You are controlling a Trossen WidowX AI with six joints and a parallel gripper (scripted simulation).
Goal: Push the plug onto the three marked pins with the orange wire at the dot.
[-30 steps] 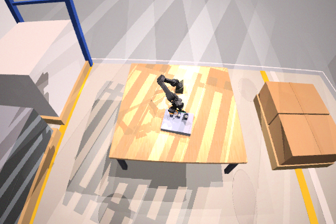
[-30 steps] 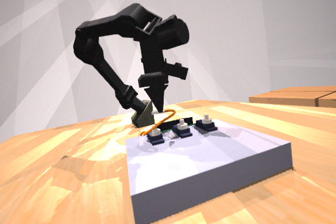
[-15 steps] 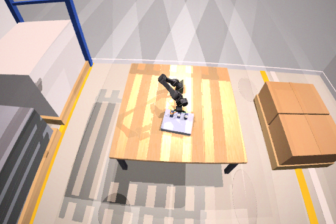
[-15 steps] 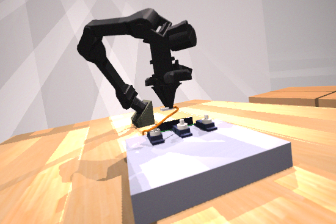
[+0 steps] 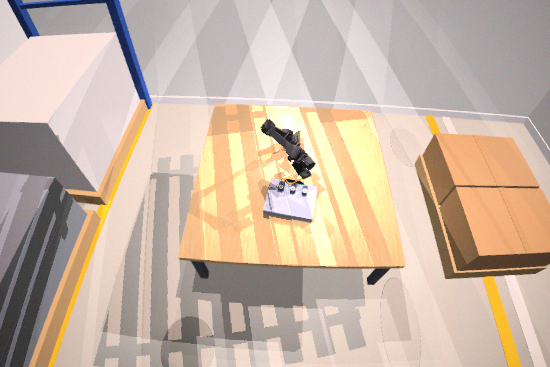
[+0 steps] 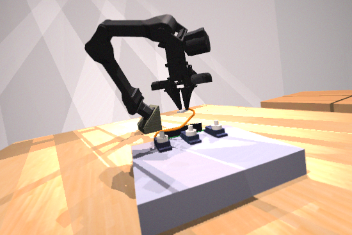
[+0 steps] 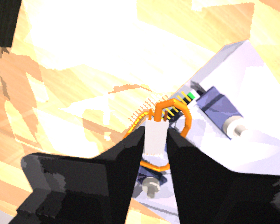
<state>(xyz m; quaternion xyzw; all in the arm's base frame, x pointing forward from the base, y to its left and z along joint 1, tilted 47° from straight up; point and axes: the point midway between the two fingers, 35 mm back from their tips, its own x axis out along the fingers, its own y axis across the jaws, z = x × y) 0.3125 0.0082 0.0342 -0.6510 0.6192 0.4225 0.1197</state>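
Now: gripper tip 5 cm above the black pin strip, 2 cm to the left of it and 2 cm short of it. Round my gripper tip: pale grey holder (17 cm ahead, 9 cm below, 7 cm to the right).
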